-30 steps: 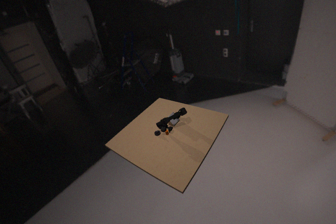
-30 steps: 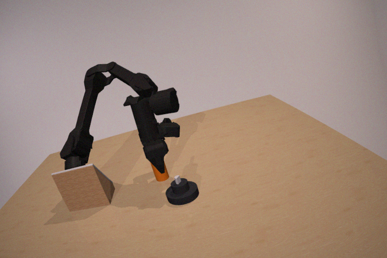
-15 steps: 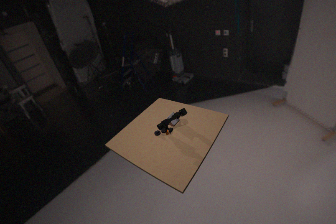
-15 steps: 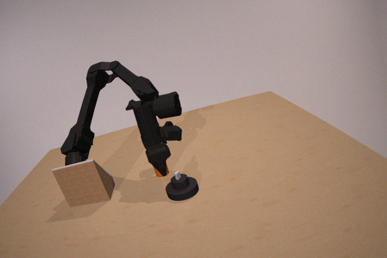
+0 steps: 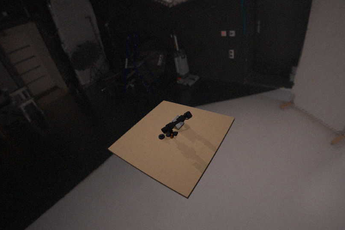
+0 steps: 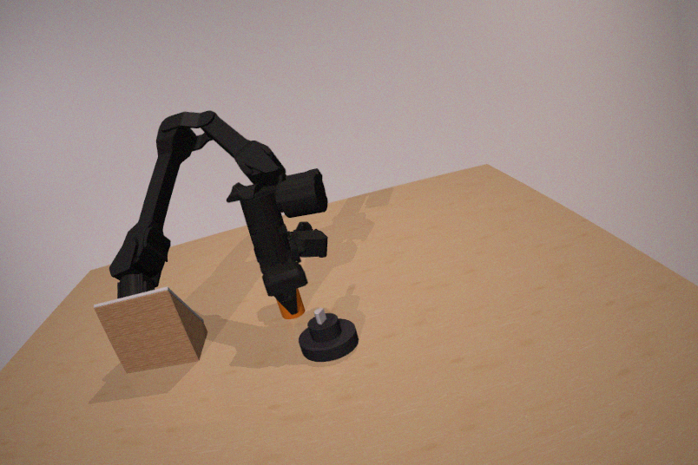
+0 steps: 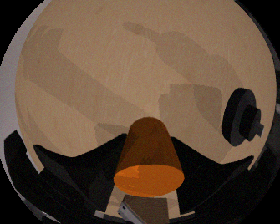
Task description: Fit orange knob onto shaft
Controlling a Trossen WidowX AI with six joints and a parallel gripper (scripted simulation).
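My gripper tip is now 70 mm short of the black round pedestal, 120 mm to the left of it and 20 mm below it. From my gripper tip the other things lie so: orange knob (30 mm above).
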